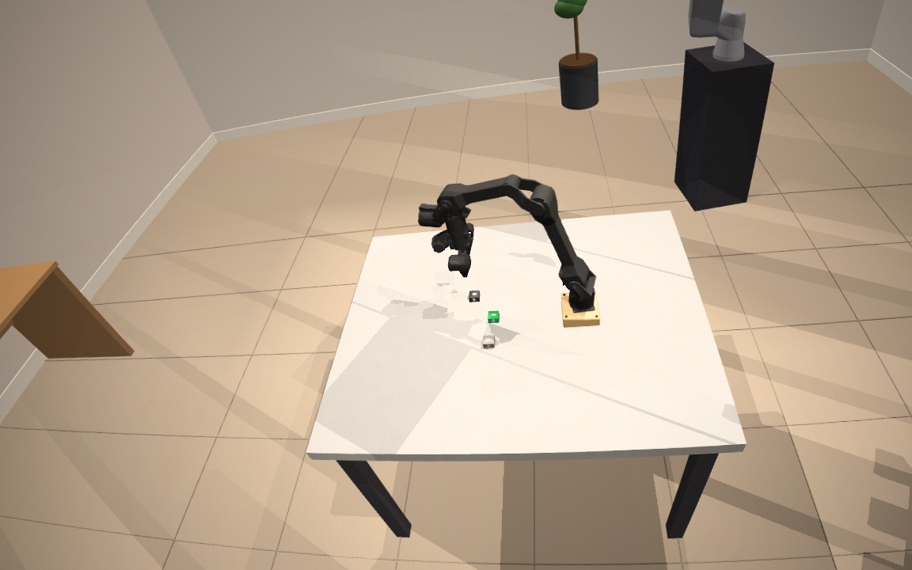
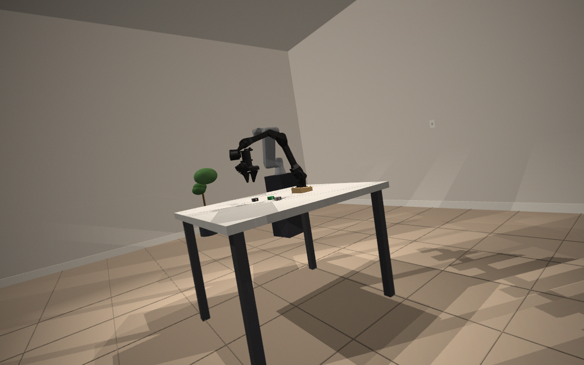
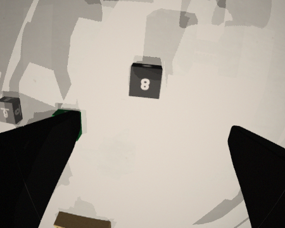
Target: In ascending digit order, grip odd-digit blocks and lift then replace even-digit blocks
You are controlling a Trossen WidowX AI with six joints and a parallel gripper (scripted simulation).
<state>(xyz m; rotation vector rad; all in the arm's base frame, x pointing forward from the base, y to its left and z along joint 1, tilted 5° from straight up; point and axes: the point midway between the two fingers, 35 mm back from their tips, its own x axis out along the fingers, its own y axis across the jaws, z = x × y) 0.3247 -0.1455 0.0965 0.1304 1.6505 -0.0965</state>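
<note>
Now: the green block 11 cm to the left of my gripper tip, 11 cm below it and 5 cm behind it. Round my gripper tip: grey block 20 cm to the left, 11 cm below, 3 cm behind; black block 11 cm below, 1 cm to the left.
</note>
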